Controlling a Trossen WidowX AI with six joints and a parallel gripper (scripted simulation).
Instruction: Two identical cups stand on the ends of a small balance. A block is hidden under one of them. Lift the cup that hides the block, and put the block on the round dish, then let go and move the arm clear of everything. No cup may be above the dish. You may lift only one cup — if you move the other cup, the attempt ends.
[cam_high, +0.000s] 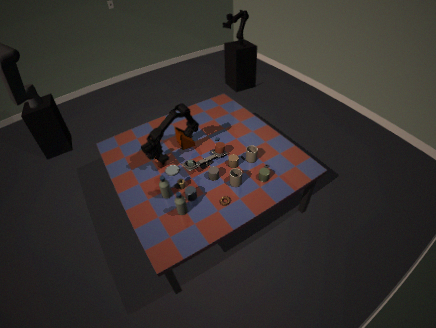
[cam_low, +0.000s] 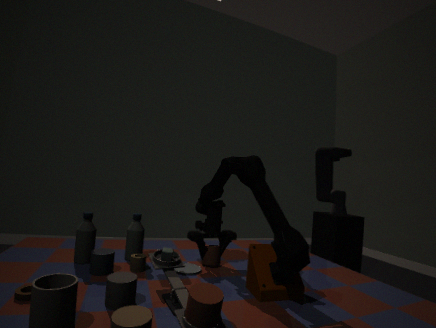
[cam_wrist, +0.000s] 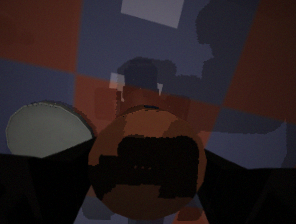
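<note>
Now: the pale block 180 mm ahead of my gripper tip, 160 mm to the left of it and 60 mm above it. The rest, counted from my gripper tip: balance beam (150 mm ahead, 280 mm to the left, 10 mm above); then round dish (100 mm ahead, 50 mm to the left, 20 mm below).
</note>
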